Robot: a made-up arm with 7 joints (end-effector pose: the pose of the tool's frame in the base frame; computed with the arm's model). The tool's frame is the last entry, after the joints. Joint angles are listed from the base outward.
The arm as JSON. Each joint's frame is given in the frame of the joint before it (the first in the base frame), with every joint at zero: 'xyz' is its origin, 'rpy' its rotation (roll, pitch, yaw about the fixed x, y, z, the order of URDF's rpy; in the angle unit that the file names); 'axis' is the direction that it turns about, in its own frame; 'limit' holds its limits. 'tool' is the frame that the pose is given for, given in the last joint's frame.
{
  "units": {
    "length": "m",
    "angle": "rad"
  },
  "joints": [
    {
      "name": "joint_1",
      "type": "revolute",
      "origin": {
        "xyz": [
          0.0,
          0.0,
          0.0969
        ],
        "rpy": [
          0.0,
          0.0,
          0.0
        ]
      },
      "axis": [
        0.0,
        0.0,
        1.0
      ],
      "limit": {
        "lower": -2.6,
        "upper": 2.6
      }
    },
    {
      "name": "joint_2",
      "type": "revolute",
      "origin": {
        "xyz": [
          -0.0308,
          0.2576,
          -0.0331
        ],
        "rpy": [
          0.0,
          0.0,
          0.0
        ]
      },
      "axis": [
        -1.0,
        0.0,
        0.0
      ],
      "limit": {
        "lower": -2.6,
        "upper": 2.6
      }
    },
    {
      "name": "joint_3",
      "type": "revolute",
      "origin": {
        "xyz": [
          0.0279,
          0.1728,
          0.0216
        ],
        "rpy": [
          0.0,
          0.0,
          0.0
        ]
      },
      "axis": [
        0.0,
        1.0,
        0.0
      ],
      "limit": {
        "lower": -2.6,
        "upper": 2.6
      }
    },
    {
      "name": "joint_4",
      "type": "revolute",
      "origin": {
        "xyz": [
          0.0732,
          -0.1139,
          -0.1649
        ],
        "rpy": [
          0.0,
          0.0,
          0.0
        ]
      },
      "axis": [
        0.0,
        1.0,
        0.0
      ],
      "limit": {
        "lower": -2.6,
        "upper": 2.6
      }
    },
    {
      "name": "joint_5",
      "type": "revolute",
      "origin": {
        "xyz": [
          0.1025,
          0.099,
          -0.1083
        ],
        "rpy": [
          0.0,
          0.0,
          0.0
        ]
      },
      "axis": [
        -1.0,
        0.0,
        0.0
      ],
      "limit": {
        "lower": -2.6,
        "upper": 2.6
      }
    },
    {
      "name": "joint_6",
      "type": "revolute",
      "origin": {
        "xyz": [
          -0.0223,
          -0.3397,
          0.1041
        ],
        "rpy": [
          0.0,
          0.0,
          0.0
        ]
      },
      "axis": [
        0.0,
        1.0,
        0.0
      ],
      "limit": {
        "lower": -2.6,
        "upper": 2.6
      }
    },
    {
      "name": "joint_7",
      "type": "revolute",
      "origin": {
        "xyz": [
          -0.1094,
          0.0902,
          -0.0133
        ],
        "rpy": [
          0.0,
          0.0,
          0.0
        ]
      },
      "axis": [
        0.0,
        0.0,
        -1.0
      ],
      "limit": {
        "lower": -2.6,
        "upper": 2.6
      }
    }
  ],
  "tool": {
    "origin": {
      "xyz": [
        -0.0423,
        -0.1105,
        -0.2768
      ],
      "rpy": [
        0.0,
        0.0,
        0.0
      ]
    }
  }
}
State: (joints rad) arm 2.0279 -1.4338 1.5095 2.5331 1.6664 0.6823 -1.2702
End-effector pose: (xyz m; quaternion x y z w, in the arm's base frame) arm -0.3816 -0.4847 0.1018 0.1885 0.2119 0.4801 0.8301
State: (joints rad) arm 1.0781 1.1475 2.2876 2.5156 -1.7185 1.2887 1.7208
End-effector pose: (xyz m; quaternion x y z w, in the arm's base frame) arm 0.0190 0.1382 0.0122 -0.3865 -0.1715 0.4287 0.7984
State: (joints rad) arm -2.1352 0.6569 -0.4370 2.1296 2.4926 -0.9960 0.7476
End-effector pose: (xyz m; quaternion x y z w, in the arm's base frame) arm 0.0209 -0.4477 -0.3570 0.0272 0.4989 -0.1049 0.8599
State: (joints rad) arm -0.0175 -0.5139 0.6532 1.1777 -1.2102 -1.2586 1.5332
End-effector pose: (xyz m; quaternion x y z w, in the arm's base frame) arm -0.4701 0.6631 -0.0978 -0.0976 0.4157 -0.8822 0.1986
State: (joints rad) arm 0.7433 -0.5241 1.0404 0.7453 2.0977 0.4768 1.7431
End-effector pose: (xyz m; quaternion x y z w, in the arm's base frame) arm -0.2443 0.3024 0.2455 -0.4792 -0.4807 0.3662 0.6365
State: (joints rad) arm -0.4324 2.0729 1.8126 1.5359 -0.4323 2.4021 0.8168
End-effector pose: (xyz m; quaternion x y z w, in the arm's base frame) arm -0.1405 0.3286 0.4212 -0.8825 -0.2194 0.0353 0.4145
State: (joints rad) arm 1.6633 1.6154 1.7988 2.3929 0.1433 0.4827 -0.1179
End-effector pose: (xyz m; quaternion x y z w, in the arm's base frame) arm -0.1752 0.0168 0.2830 -0.0135 0.7498 -0.6572 0.0752
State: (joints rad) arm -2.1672 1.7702 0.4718 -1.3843 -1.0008 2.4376 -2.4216
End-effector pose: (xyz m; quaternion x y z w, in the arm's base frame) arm 0.0082 -0.0040 0.3419 0.9104 -0.1069 -0.1195 0.3813
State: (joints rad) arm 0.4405 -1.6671 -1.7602 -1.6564 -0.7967 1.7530 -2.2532
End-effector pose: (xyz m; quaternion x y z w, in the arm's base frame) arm 0.2979 0.0755 -0.0679 -0.3331 -0.5635 0.5632 0.5042
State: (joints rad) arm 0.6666 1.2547 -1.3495 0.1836 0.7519 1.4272 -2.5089
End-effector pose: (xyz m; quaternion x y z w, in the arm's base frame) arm -0.0896 0.1568 -0.0377 -0.4632 0.4290 0.6942 0.3455
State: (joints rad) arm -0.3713 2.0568 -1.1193 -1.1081 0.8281 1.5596 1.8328
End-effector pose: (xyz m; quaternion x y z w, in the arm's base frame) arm 0.0702 -0.1607 -0.0303 -0.1811 -0.8092 -0.4687 0.3046
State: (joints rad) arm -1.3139 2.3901 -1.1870 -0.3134 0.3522 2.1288 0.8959
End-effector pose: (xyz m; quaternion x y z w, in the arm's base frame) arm 0.1643 0.2850 0.0278 0.8465 -0.1320 0.4973 0.1366
